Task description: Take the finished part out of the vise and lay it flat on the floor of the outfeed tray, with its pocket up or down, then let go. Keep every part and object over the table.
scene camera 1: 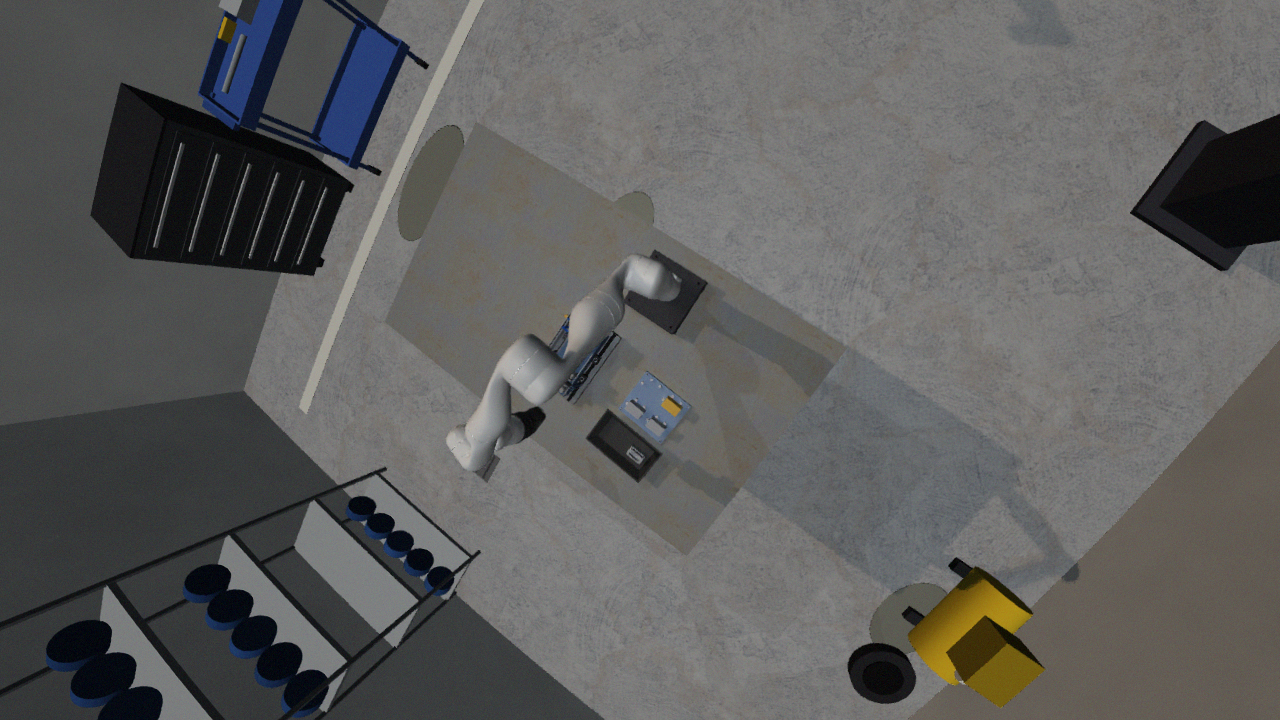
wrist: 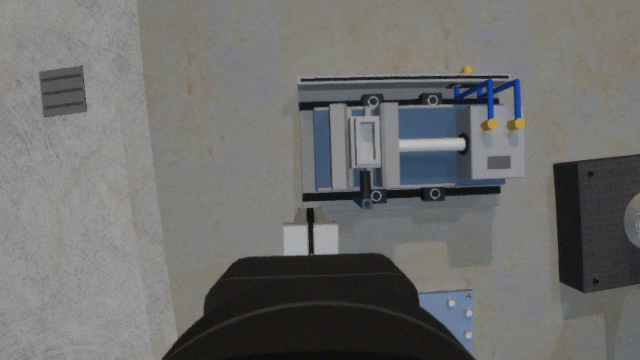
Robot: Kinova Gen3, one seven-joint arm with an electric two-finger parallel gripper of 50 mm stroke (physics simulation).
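Places are measured from the arm's base along level axes (x ahead, y left, z up), in metres.
Where they show: gripper, fingertip midpoint: (scene camera 1: 539, 410) (wrist: 310, 223).
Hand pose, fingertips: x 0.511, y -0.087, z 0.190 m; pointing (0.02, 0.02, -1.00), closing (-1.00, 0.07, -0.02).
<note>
Each offset is from my fingertips to the centre of the thing. "spot": to the spot under its first point.
The finished part @(0.069 m back, 0.063 m right, 0.137 m down) (wrist: 366, 142), light grey with its rectangular pocket facing the camera, sits between the two grey jaws of the vise @(0.139 m back, 0.060 m right, 0.185 m down) (wrist: 432, 167) (scene camera 1: 591, 367) in the wrist view. In scene camera 1 the arm partly hides the vise. My gripper (wrist: 310, 223) is shut and empty, its fingertips together. In the wrist view it shows below the vise's lower left corner, apart from the part. The outfeed tray @(spot: 0.021 m ahead, 0.204 m left, 0.222 m down) (scene camera 1: 612, 435) is the dark open box in scene camera 1, with a small light grey piece @(0.019 m ahead, 0.310 m left, 0.205 m down) (scene camera 1: 636, 454) inside near one end.
Blue hoses with yellow tips @(spot: 0.218 m back, 0.095 m right, 0.125 m down) (wrist: 490, 102) stand over the vise's right end. A dark rod @(0.066 m back, 0.012 m right, 0.144 m down) (wrist: 365, 185) lies just below the part. A blue plate @(0.149 m back, 0.268 m left, 0.230 m down) (scene camera 1: 646, 387) (wrist: 445, 320) with pegs, grey blocks and a yellow block @(0.196 m back, 0.316 m left, 0.208 m down) (scene camera 1: 672, 406) lies beside the tray. The arm's dark base (scene camera 1: 682, 307) (wrist: 570, 225) stands beyond.
</note>
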